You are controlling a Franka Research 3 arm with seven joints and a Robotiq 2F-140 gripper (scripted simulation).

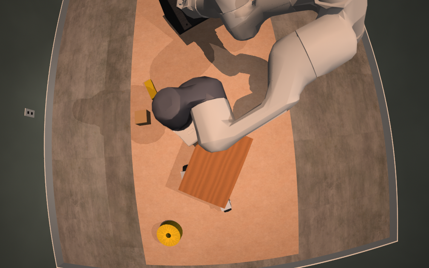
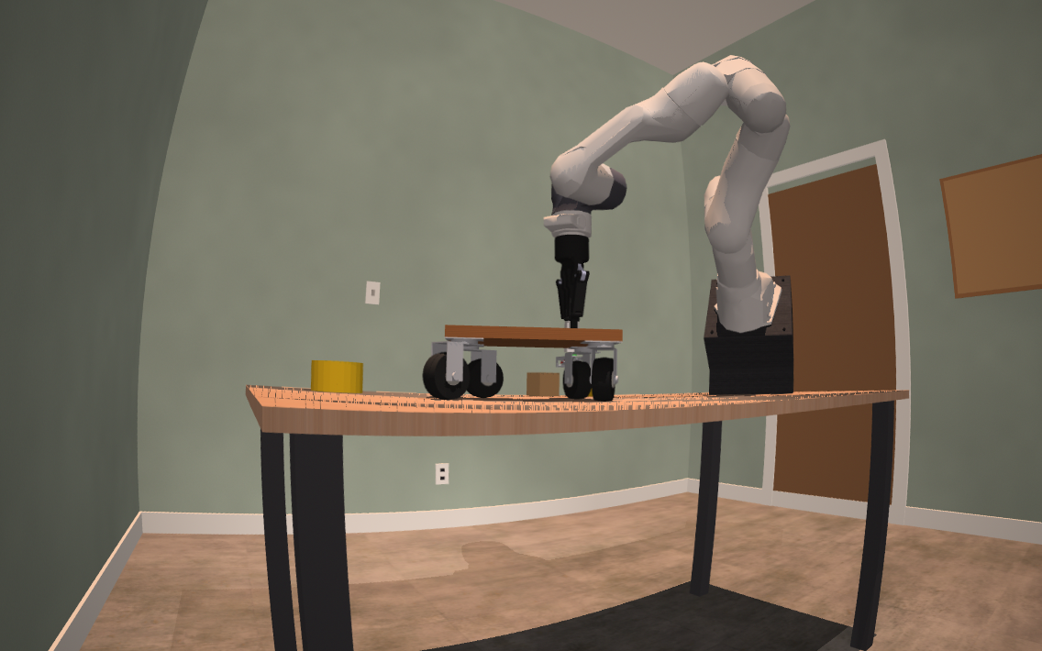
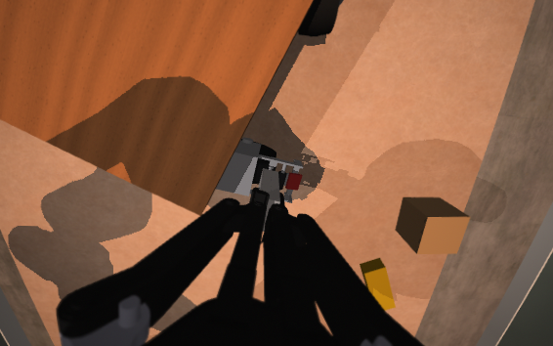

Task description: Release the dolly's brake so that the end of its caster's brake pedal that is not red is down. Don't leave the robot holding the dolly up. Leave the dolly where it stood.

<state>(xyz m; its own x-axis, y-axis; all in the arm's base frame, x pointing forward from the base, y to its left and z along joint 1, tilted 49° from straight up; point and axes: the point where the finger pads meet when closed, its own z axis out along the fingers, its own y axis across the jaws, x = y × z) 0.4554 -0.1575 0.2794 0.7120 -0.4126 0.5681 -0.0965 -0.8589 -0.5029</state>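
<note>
The brake pedal lies 5 cm below my hand and 1 cm to the right of it. Round my hand: brown cube: 25 cm to the right, 10 cm below, 7 cm behind; yellow spool: 47 cm ahead, 13 cm to the right, 10 cm below.
</note>
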